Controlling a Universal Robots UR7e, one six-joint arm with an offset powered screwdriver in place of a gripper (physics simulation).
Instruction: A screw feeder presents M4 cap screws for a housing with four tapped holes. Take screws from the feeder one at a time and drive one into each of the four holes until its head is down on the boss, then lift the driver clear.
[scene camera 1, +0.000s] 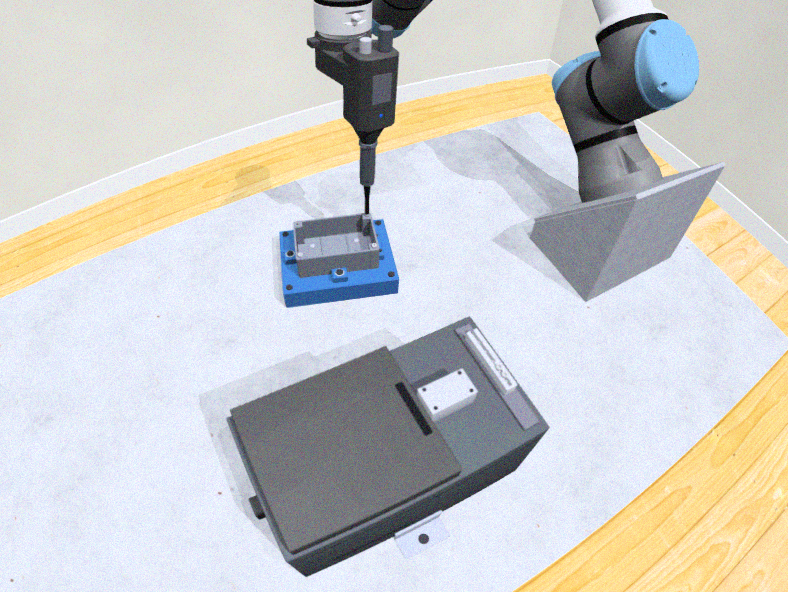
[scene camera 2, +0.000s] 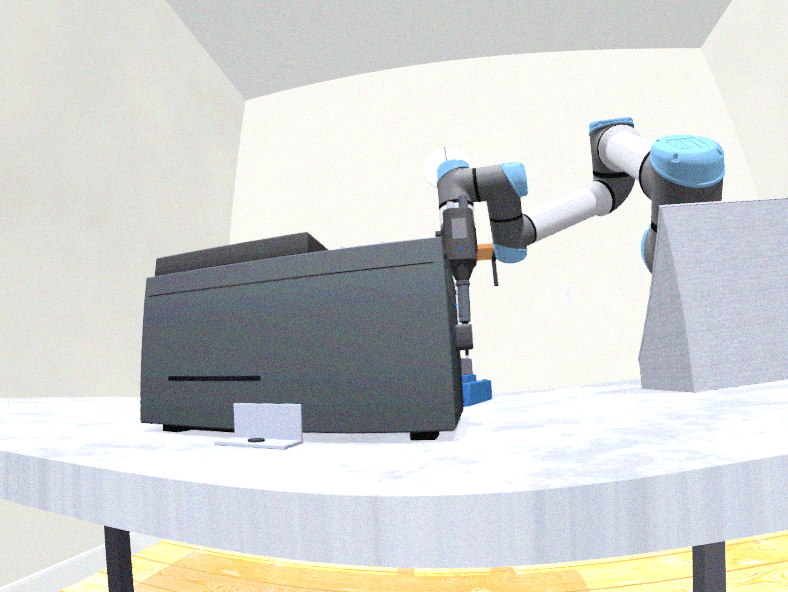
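The grey open-topped housing (scene camera 1: 337, 262) (scene camera 2: 466, 364) sits upright on the blue fixture (scene camera 1: 343, 295) (scene camera 2: 479, 391). My screwdriver (scene camera 1: 366, 212) (scene camera 2: 466, 352) points straight down, with its thin black bit at the housing's back right corner boss in scene camera 1. The bit's end meets the top of that boss; a screw under it cannot be made out. Small pale spots show on the other corner bosses, too small to tell whether they are screw heads. The dark screw feeder (scene camera 1: 343, 446) (scene camera 2: 299, 337) stands in front, with a pale rail (scene camera 1: 490, 360) on its top.
A white block with holes (scene camera 1: 447, 391) sits on the feeder's top. A small metal bracket (scene camera 1: 423, 541) (scene camera 2: 267, 420) lies at the feeder's near side. A grey wedge-shaped stand (scene camera 1: 624, 235) (scene camera 2: 719, 299) stands at the right, in front of the arm's base.
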